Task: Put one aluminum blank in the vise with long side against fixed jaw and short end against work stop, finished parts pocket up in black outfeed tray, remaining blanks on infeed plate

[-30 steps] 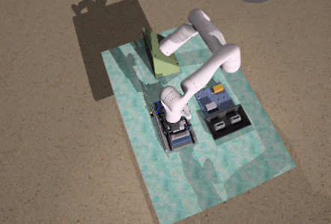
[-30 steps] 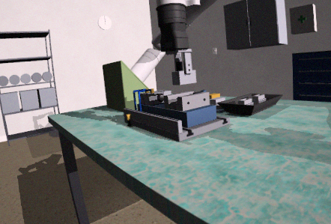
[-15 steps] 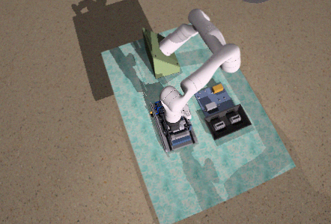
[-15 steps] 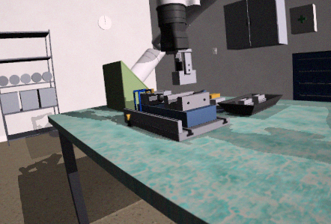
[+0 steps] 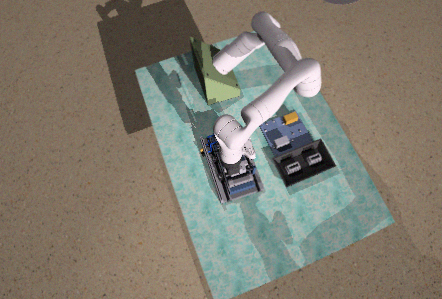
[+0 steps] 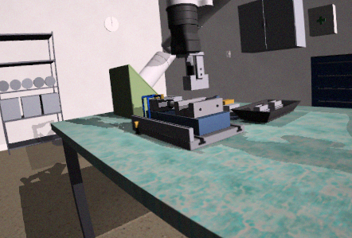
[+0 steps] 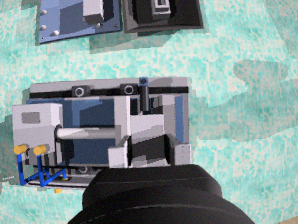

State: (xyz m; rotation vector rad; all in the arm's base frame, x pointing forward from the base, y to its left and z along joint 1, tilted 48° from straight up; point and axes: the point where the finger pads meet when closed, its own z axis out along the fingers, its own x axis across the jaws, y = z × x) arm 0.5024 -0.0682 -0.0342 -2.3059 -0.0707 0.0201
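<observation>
My gripper is now 3 cm above the gray blank. Round my hand: fixed jaw: 9 cm below, 3 cm ahead, 1 cm to the left; blue infeed plate: 28 cm to the left, 17 cm below, 14 cm behind; vise: 13 cm below, 7 cm behind.
</observation>
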